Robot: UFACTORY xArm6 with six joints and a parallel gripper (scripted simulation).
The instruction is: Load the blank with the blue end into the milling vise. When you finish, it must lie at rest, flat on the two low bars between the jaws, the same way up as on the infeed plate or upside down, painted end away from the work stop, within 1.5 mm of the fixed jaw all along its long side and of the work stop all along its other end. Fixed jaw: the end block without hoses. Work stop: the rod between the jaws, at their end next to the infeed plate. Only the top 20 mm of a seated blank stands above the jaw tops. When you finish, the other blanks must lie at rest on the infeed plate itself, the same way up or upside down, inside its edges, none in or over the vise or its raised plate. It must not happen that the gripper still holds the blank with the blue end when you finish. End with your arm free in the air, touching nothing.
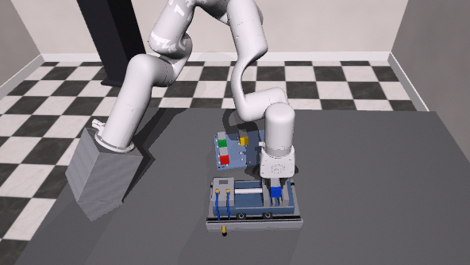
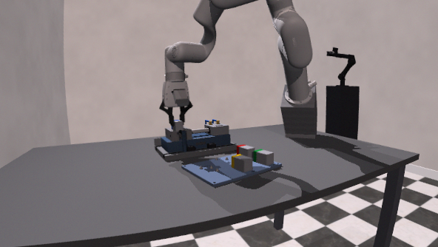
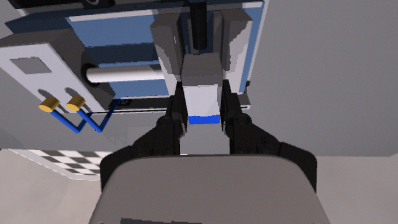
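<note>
My hand is 20 mm above the blue-ended blank. The rest, counted from my hand: moving jaw (30 mm behind, 50 mm below); then hose block (160 mm behind, 40 mm to the right, 50 mm below); then fixed jaw (30 mm ahead, 10 mm to the left, 50 mm below).
</note>
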